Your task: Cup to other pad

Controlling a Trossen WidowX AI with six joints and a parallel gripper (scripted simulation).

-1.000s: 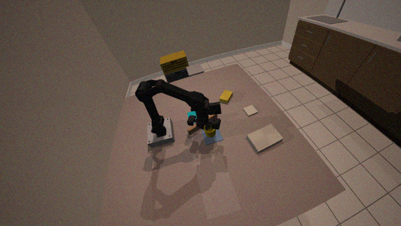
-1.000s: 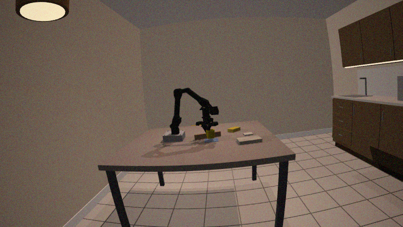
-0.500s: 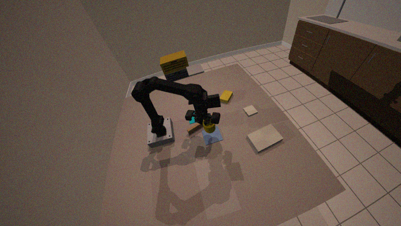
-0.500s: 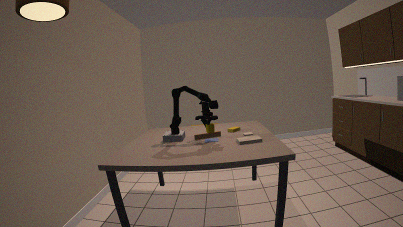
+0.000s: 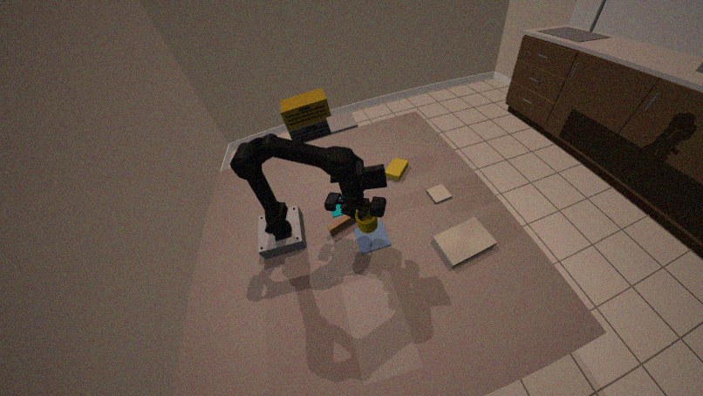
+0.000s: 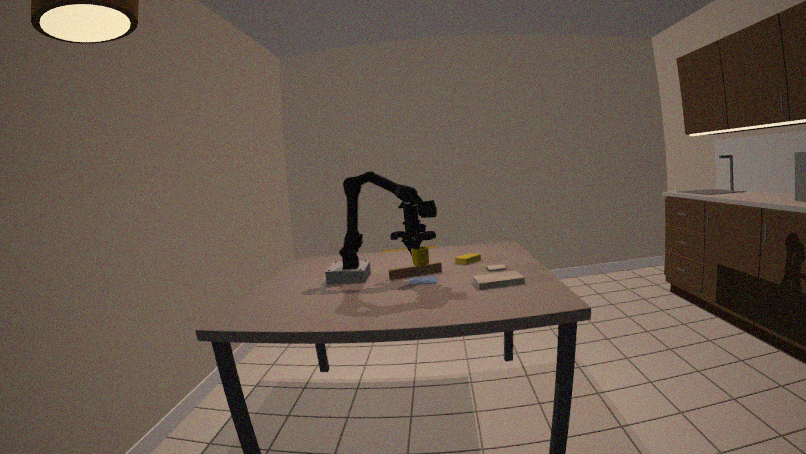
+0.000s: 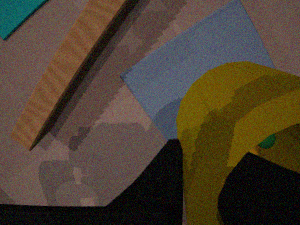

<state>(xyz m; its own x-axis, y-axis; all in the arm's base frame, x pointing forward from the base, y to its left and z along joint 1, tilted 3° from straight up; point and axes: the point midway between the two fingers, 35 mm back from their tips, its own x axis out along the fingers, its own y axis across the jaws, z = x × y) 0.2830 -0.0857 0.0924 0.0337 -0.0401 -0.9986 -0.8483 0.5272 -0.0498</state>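
Right now the wooden bar is 8 cm to the left of my gripper tip and 9 cm below it. The rest, counted from my gripper tip: yellow cup 2 cm ahead, 2 cm to the right; blue pad 3 cm ahead, 2 cm to the right, 11 cm below; beige tile 35 cm ahead, 6 cm to the left, 10 cm below.
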